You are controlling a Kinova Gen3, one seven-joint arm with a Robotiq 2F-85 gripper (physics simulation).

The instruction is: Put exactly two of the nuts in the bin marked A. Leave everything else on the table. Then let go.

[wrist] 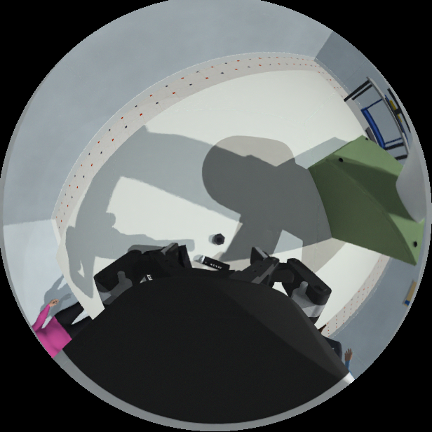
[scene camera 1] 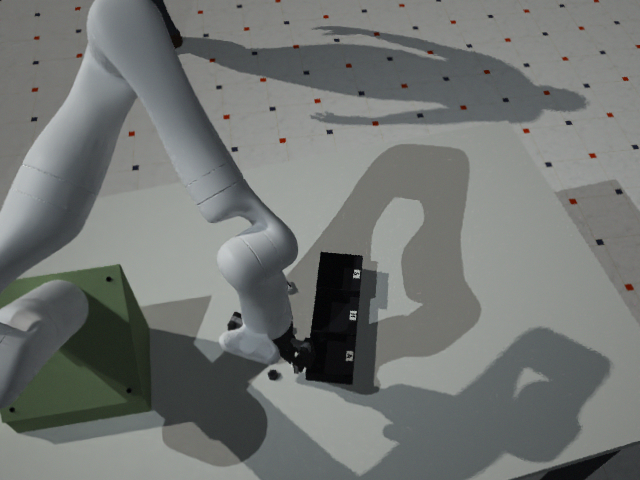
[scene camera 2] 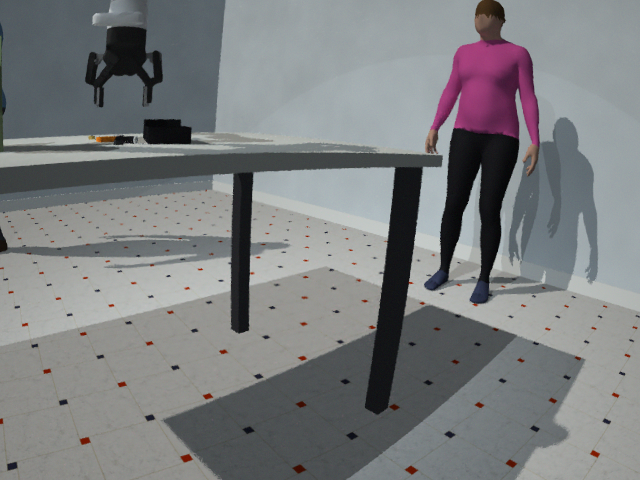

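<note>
My gripper is open, with nothing between its fingers. It hangs above the table, left of the bin row in the second scene view. A dark hex nut lies on the table; in the wrist view it shows just beyond the fingertips. The black three-bin row has its A-marked bin at the lower end in the first scene view. The A bin's inside is too dark to tell what it holds. The arm hides part of the table beside the bins.
A black cylinder with white lettering lies close to the nut. An orange block lies on the table. A small grey metallic item lies left of the bins. The green pedestal stands at the side.
</note>
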